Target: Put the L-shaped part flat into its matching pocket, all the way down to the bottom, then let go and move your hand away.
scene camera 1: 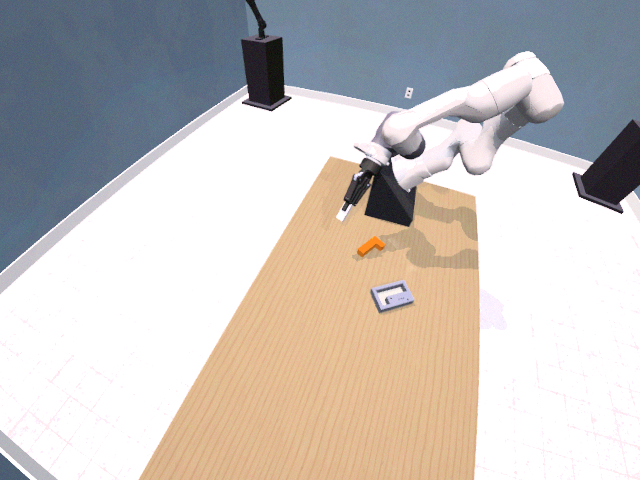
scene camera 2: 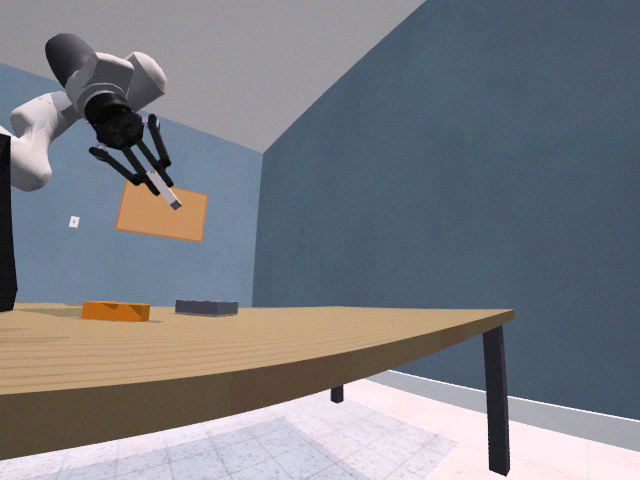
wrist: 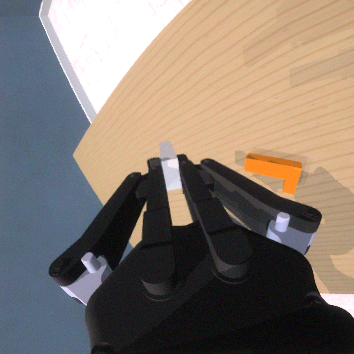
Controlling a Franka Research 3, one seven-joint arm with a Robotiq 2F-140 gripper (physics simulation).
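An orange L-shaped part [scene camera 1: 368,247] [scene camera 2: 116,311] [wrist: 274,168] lies flat on the table, between the arm's black base and the tray. A grey-lavender tray [scene camera 1: 379,304] [scene camera 2: 206,307] with an L-shaped pocket lies farther along the table; its pocket shows in scene camera 1. The tray does not show in the wrist view. My gripper [scene camera 1: 341,213] [scene camera 2: 166,192] [wrist: 165,152] is shut and empty, its light finger pads together. It hangs tilted, well above the table, and is apart from the orange part, off to its side.
The black base block [scene camera 1: 390,198] of the arm stands at the table's far end in scene camera 1. The wooden table [scene camera 1: 330,372] [scene camera 2: 310,341] has its long left edge near the gripper in that view. Dark pedestals [scene camera 1: 263,72] [scene camera 1: 610,165] stand on the floor beyond the table.
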